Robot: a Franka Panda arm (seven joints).
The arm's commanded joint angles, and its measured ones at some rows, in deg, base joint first. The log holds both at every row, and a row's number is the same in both.
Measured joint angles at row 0: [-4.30, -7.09, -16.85, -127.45, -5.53, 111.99, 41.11]
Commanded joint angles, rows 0 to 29: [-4.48, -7.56, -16.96, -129.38, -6.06, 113.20, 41.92]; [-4.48, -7.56, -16.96, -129.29, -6.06, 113.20, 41.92]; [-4.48, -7.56, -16.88, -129.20, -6.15, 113.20, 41.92]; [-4.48, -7.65, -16.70, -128.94, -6.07, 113.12, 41.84]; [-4.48, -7.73, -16.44, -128.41, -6.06, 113.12, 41.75]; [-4.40, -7.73, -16.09, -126.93, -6.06, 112.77, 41.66]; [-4.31, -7.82, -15.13, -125.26, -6.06, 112.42, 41.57]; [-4.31, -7.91, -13.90, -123.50, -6.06, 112.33, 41.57]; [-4.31, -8.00, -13.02, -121.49, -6.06, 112.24, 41.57]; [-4.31, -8.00, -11.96, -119.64, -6.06, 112.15, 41.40]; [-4.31, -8.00, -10.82, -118.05, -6.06, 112.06, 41.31]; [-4.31, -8.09, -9.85, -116.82, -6.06, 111.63, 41.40]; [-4.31, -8.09, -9.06, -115.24, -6.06, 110.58, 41.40]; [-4.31, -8.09, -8.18, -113.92, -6.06, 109.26, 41.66]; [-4.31, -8.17, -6.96, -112.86, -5.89, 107.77, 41.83]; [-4.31, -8.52, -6.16, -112.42, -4.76, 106.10, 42.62]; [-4.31, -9.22, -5.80, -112.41, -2.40, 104.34, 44.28]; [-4.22, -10.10, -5.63, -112.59, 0.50, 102.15, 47.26]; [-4.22, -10.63, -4.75, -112.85, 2.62, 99.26, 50.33]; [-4.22, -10.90, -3.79, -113.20, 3.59, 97.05, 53.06]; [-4.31, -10.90, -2.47, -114.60, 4.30, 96.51, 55.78]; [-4.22, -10.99, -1.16, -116.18, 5.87, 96.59, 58.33]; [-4.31, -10.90, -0.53, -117.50, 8.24, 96.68, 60.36]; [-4.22, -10.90, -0.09, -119.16, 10.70, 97.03, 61.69]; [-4.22, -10.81, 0.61, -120.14, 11.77, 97.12, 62.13]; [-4.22, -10.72, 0.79, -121.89, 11.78, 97.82, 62.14]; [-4.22, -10.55, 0.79, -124.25, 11.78, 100.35, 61.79]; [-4.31, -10.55, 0.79, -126.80, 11.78, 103.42, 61.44]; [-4.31, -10.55, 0.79, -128.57, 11.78, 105.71, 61.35]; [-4.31, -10.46, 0.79, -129.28, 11.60, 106.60, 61.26]
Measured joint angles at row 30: [-3.89, -9.68, 0.52, -124.39, 10.80, 101.53, 61.02]
